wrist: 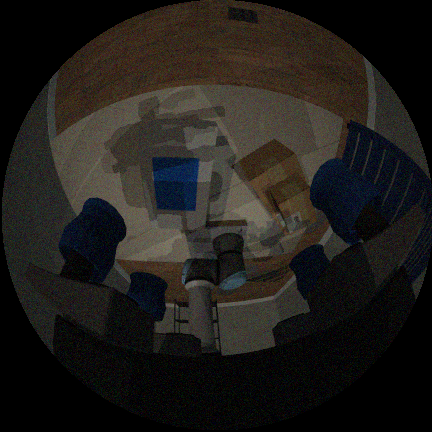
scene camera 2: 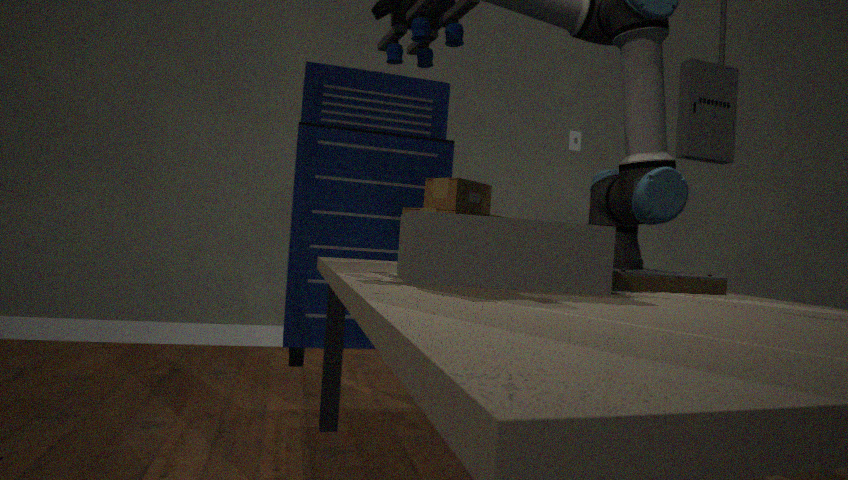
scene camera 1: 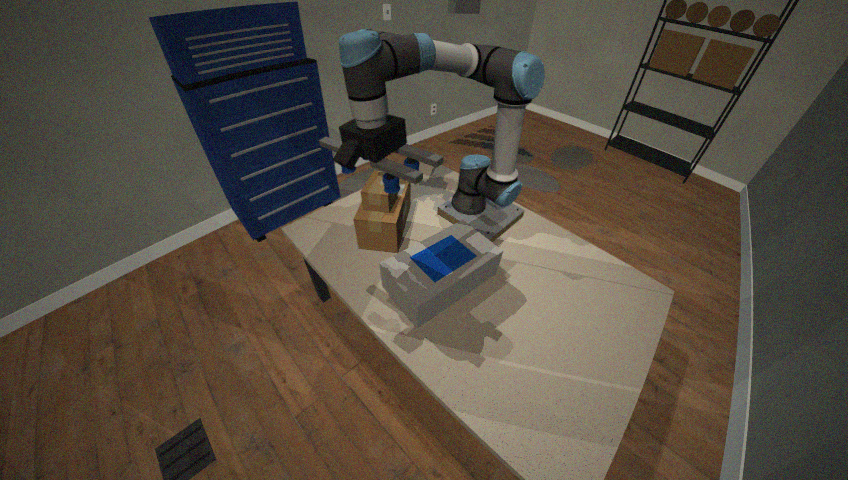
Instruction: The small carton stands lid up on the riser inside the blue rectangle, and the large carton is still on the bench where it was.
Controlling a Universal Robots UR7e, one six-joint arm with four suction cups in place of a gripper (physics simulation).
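Frame: origin at the arm's base, x left, y back, z up, level; centimetres.
Seen in the pictures: end effector, tool point: [wrist: 222,249] [scene camera 2: 423,52] [scene camera 1: 379,171]; arm's base, origin of the base link: [wrist: 227,242] [scene camera 1: 468,204].
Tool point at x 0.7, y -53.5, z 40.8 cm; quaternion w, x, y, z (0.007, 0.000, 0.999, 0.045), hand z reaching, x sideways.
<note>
Pixels of each thing's middle, then the offset from my tool point to it. Level surfaces: height alone.
- small brown carton, body centre: [scene camera 2: 458,197] [wrist: 294,204] [scene camera 1: 381,190] dy +21.4, dx -22.0, dz -26.0 cm
- large brown carton, body centre: [wrist: 281,189] [scene camera 1: 385,210] dy +23.8, dx -22.9, dz -37.4 cm
- grey riser, body centre: [scene camera 2: 498,252] [wrist: 177,176] [scene camera 1: 442,268] dy +13.4, dx +12.0, dz -38.8 cm
- blue rectangle, body centre: [wrist: 174,185] [scene camera 1: 443,256] dy +13.4, dx +12.0, dz -32.8 cm
- bench, its level: dz -44.8 cm
The small brown carton [scene camera 1: 373,201] [scene camera 2: 440,195] [wrist: 295,206] rests on top of the large brown carton [scene camera 1: 377,231] [wrist: 257,165], which stands on the bench beside the riser. The frames are too dark to tell which face of the small carton is its lid. The grey riser [scene camera 1: 458,285] [scene camera 2: 505,255] [wrist: 202,200] has the blue rectangle [scene camera 1: 443,258] [wrist: 175,185] on its top, with shadows across it and no carton on it. My gripper [scene camera 1: 380,168] [scene camera 2: 423,43] is open, its four blue cups holding nothing. It hangs above the two cartons, apart from them. The riser hides most of the large carton in scene camera 2.
The bench [scene camera 1: 571,356] [scene camera 2: 595,368] carries the arm's base plate [scene camera 1: 502,220] [scene camera 2: 672,282] behind the riser. A tall blue tool cabinet [scene camera 1: 267,142] [scene camera 2: 363,196] stands beyond the bench end near the cartons. A black shelf rack [scene camera 1: 669,118] stands far back at the right.
</note>
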